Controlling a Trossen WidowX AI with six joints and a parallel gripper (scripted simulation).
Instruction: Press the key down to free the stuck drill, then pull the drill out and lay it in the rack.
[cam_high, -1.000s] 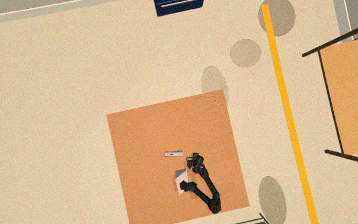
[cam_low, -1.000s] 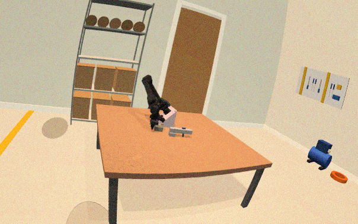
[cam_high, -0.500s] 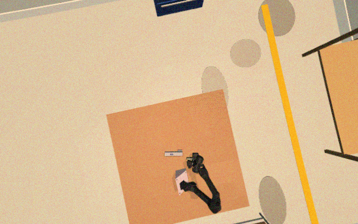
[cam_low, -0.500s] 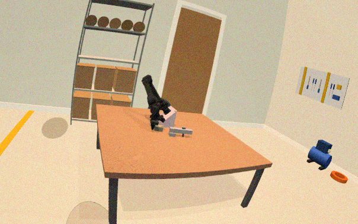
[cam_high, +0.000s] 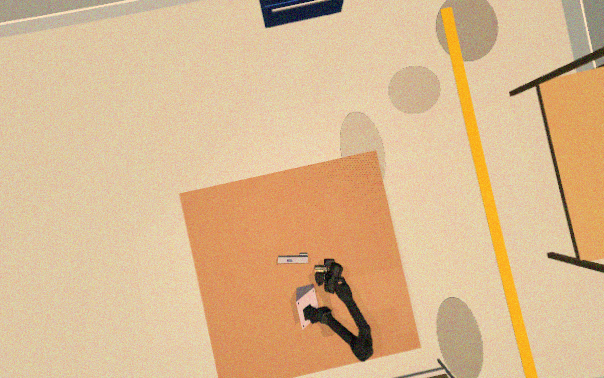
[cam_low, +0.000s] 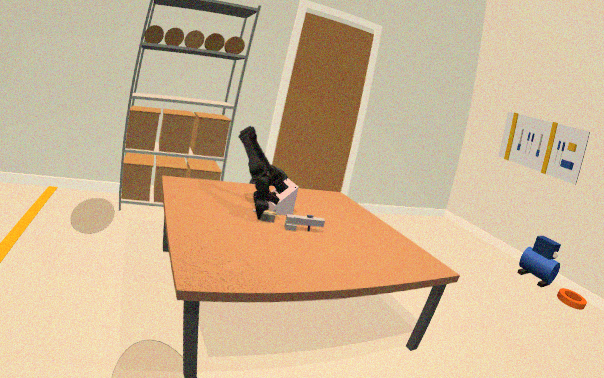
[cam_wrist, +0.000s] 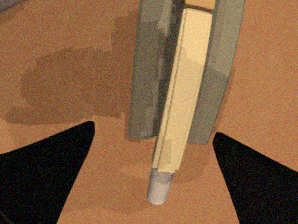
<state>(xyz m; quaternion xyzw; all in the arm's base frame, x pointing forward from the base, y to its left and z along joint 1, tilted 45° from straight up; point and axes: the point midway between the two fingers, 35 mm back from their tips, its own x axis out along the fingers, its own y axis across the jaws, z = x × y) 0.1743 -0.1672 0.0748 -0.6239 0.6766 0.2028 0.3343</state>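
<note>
Now: the drill 10 mm ahead of my gripper tip, 30 mm to the left of it and 30 mm above it. From my gripper tip the other things lie so: dark key knob (130 mm ahead, 220 mm to the left, 40 mm above); then dark grey rack (10 mm ahead, 50 mm to the left, 10 mm above); then block (120 mm ahead, 190 mm to the left, 30 mm above).
</note>
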